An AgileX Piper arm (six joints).
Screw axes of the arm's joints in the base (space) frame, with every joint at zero. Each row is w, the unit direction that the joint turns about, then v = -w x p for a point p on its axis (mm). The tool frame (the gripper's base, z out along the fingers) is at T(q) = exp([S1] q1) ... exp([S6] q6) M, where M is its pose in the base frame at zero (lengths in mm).
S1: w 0 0 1 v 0 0 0
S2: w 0 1 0 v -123 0 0
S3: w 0 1 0 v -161.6 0 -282.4
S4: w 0.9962 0 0.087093 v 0 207.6 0
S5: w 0 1 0 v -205.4 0 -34.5
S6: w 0.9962 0 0.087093 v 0 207.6 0
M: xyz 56.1 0 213.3 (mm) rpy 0 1.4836 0 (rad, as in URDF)
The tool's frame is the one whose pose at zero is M.
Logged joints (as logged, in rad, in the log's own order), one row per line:
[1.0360 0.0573 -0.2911 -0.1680 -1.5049 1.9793]
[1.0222 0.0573 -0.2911 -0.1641 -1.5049 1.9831]
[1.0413 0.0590 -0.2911 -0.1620 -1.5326 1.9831]
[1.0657 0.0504 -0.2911 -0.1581 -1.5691 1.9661]
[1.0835 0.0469 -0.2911 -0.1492 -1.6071 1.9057]
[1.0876 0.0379 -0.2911 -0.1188 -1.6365 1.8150]
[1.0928 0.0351 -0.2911 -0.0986 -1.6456 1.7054]
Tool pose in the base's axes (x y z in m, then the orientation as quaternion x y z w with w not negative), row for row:
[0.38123 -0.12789 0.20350 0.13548 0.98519 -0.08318 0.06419]
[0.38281 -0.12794 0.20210 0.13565 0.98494 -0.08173 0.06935]
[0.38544 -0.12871 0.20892 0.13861 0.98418 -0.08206 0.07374]
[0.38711 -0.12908 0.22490 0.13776 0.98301 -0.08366 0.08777]
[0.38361 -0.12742 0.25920 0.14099 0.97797 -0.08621 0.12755]
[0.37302 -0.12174 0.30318 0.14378 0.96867 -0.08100 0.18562]
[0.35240 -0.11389 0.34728 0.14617 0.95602 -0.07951 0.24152]
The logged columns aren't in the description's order. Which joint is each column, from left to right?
Columns, left to right: q5, q6, q1, q4, q3, q2.
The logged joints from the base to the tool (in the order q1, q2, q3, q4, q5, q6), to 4 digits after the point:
[-0.2911 1.9793 -1.5049 -0.1680 1.0360 0.0573]
[-0.2911 1.9831 -1.5049 -0.1641 1.0222 0.0573]
[-0.2911 1.9831 -1.5326 -0.1620 1.0413 0.0590]
[-0.2911 1.9661 -1.5691 -0.1581 1.0657 0.0504]
[-0.2911 1.9057 -1.6071 -0.1492 1.0835 0.0469]
[-0.2911 1.8150 -1.6365 -0.1188 1.0876 0.0379]
[-0.2911 1.7054 -1.6456 -0.0986 1.0928 0.0351]

